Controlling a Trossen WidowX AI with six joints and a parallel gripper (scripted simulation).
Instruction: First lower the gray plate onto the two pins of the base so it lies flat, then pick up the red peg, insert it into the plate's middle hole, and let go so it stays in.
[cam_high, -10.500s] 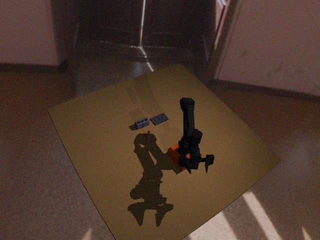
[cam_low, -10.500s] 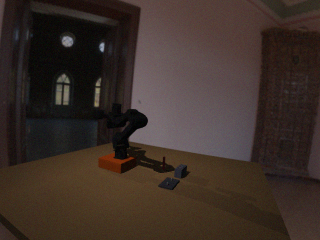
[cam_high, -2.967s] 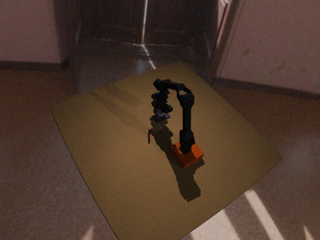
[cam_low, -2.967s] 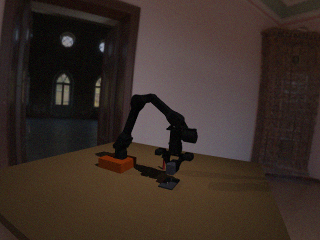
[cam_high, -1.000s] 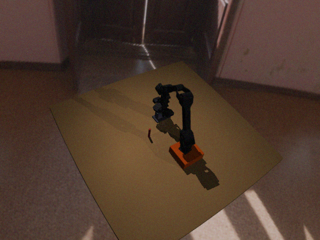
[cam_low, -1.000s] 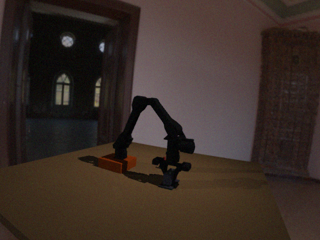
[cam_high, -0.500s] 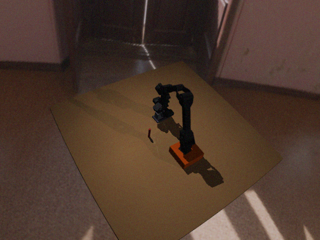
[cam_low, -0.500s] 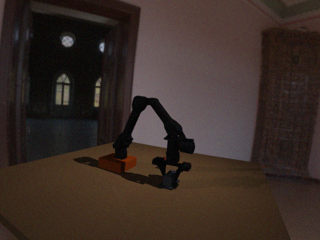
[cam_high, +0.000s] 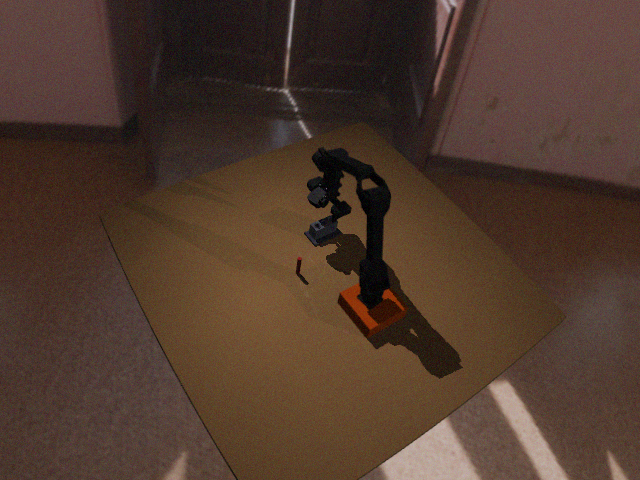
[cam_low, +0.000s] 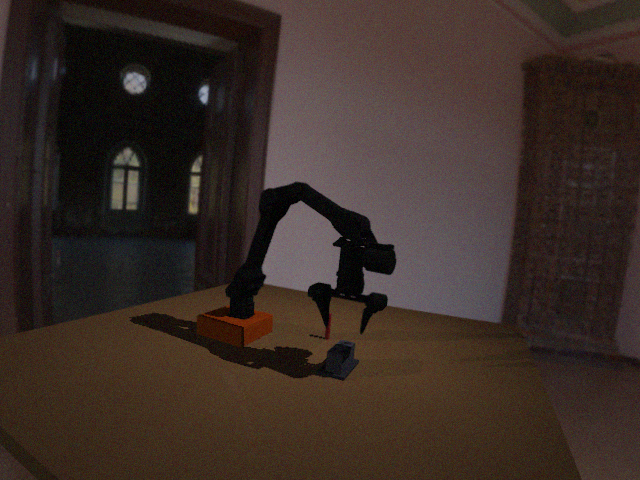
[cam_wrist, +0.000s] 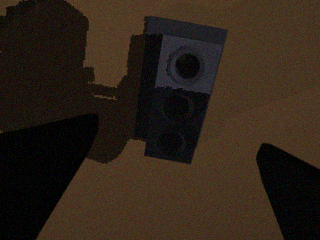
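The gray plate lies 60 mm below my gripper tip. The rest, counted from my gripper tip: red peg (190 mm to the left, 90 mm behind, 60 mm below); gray base (90 mm below).
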